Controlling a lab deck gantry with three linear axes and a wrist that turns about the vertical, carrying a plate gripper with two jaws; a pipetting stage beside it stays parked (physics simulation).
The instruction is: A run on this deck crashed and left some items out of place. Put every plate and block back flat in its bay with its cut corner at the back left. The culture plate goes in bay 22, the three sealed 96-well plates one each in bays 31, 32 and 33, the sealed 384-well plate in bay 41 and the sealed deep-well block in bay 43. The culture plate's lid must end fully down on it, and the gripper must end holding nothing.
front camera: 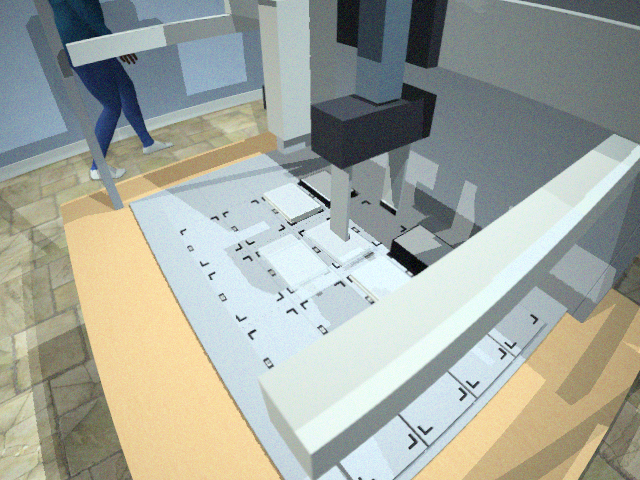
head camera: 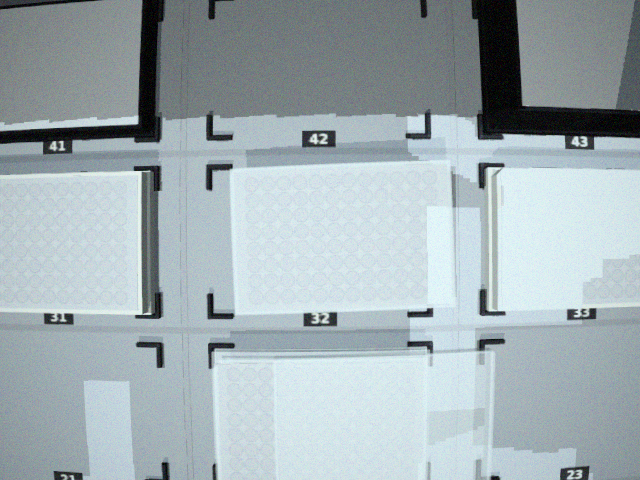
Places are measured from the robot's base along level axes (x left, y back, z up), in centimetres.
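Pixels of known places: gripper, fingertip midpoint: (front camera: 365,221); robot's base, origin of the base link: (front camera: 181,232).
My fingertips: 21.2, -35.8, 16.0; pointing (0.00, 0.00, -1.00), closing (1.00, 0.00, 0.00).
Observation:
For each thing: its top centre in the pictures, then the offset to it from my fingertips, as dx, dy, dz. "spot": a spot on its surface instead.
- sealed 96-well plate, middle of its top: (head camera: 343,237) (front camera: 338,237) +4.6, +11.7, -14.2
- bay 31, surface spot: (head camera: 56,242) (front camera: 293,201) spot: +4.5, +28.4, -14.6
- bay 33, surface spot: (head camera: 553,217) (front camera: 383,271) spot: +5.7, -0.6, -14.6
- 384-well plate, middle of its top: (head camera: 45,65) (front camera: 326,184) +15.2, +29.4, -14.6
- deep-well block, middle of its top: (head camera: 623,38) (front camera: 429,248) +15.2, -3.4, -11.8
My gripper (front camera: 367,225) is open, with nothing visible between its jaws, raised above the deck. It does not show in the head view. A sealed 96-well plate (front camera: 320,240) (head camera: 336,237) is shifted right over bay 32 and slightly turned; whether it lies flat is unclear. Sealed plates in bay 31 (front camera: 292,200) (head camera: 56,242) and bay 33 (front camera: 379,276) (head camera: 553,217) sit within their marks. The culture plate (front camera: 289,258) (head camera: 248,413) is at bay 22; its clear lid (head camera: 460,372) overhangs to the right. The 384-well plate (head camera: 67,62) is at bay 41, the deep-well block (front camera: 423,241) (head camera: 563,56) at bay 43.
Bay 42 lies between the 384-well plate and the deep-well block. A pale beam (front camera: 413,330) crosses the front view and hides part of the deck. A pale upright post (front camera: 292,72) stands at the back left. A person (front camera: 111,87) stands beyond the deck.

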